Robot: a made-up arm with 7 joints. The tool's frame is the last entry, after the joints. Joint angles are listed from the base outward. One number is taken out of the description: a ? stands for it. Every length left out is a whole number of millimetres.
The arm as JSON. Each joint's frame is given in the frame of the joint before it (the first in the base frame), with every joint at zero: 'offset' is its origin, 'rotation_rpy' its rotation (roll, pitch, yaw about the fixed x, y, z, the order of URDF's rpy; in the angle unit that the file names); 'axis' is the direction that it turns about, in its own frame. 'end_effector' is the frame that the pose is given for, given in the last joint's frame.
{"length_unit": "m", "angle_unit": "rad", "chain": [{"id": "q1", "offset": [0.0, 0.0, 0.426], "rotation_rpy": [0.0, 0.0, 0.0], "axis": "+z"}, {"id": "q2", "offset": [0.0, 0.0, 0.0], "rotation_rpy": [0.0, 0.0, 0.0], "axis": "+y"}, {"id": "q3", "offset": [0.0, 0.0, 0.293], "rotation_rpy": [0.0, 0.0, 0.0], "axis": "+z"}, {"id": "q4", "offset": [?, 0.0, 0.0], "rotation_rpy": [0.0, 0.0, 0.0], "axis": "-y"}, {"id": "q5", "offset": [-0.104, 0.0, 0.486], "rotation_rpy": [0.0, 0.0, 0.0], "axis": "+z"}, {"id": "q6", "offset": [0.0, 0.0, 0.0], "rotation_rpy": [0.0, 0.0, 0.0], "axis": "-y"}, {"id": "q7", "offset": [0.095, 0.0, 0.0], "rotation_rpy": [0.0, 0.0, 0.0], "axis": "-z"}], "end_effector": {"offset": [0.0, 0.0, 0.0], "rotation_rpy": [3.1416, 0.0, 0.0]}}
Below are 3 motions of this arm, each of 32 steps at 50 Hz.
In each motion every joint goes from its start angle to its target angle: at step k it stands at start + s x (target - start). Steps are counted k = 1, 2, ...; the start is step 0. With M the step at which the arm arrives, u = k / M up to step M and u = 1 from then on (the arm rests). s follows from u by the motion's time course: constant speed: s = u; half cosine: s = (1 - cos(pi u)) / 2; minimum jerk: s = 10 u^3 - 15 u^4 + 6 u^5.
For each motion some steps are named. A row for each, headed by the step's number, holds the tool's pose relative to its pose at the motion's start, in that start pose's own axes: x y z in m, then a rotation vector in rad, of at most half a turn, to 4 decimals.
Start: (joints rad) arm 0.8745 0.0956 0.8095 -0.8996 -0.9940 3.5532 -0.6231
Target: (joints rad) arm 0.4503 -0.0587 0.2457 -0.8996 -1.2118 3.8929 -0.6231
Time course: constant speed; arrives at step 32
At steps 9, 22, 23, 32:
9: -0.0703 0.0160 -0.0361 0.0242 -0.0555 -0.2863
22: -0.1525 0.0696 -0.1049 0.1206 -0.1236 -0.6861
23: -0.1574 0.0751 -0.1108 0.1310 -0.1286 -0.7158
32: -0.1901 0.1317 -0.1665 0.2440 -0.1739 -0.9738

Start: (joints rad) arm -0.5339 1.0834 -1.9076 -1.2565 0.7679 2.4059 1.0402
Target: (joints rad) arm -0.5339 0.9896 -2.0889 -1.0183 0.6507 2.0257 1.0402
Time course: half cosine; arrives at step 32
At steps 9, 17, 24, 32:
9: 0.0150 -0.0146 -0.0211 -0.0210 0.0022 -0.0118
17: 0.0437 -0.0395 -0.0648 -0.0688 0.0140 -0.0326
24: 0.0659 -0.0559 -0.1022 -0.1144 0.0309 -0.0459
32: 0.0759 -0.0624 -0.1203 -0.1381 0.0411 -0.0506

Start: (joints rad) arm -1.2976 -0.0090 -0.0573 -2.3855 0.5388 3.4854 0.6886
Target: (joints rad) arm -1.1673 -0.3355 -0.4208 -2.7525 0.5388 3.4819 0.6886
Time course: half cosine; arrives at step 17
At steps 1, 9, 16, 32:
1: 0.0010 0.0008 -0.0007 -0.0011 0.0013 0.0011
9: 0.0525 0.0596 -0.0449 -0.0707 0.0610 0.0959
16: 0.0753 0.1170 -0.0791 -0.1265 0.0694 0.2092
32: 0.0755 0.1182 -0.0797 -0.1275 0.0692 0.2117

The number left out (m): 0.087
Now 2 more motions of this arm.
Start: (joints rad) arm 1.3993 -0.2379 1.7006 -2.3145 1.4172 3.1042 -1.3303
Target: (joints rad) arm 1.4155 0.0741 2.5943 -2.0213 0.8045 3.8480 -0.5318
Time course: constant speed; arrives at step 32
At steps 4, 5, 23, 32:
4: 0.0250 -0.0624 -0.0080 0.0257 0.0608 -0.0229
5: 0.0307 -0.0782 -0.0116 0.0336 0.0791 -0.0270
23: 0.0905 -0.3332 -0.1825 0.3219 0.5601 0.0510
32: 0.0833 -0.4102 -0.3273 0.5925 0.8405 0.2107

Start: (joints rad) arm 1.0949 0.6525 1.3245 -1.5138 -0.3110 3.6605 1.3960
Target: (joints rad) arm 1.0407 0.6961 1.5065 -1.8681 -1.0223 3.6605 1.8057
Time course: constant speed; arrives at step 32
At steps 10, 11, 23, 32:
10: -0.0535 0.0313 -0.0096 -0.0570 -0.1810 -0.0108
11: -0.0590 0.0343 -0.0111 -0.0628 -0.1996 -0.0117
23: -0.1247 0.0681 -0.0367 -0.1333 -0.4275 -0.0206
32: -0.1725 0.0904 -0.0652 -0.1874 -0.6031 -0.0280

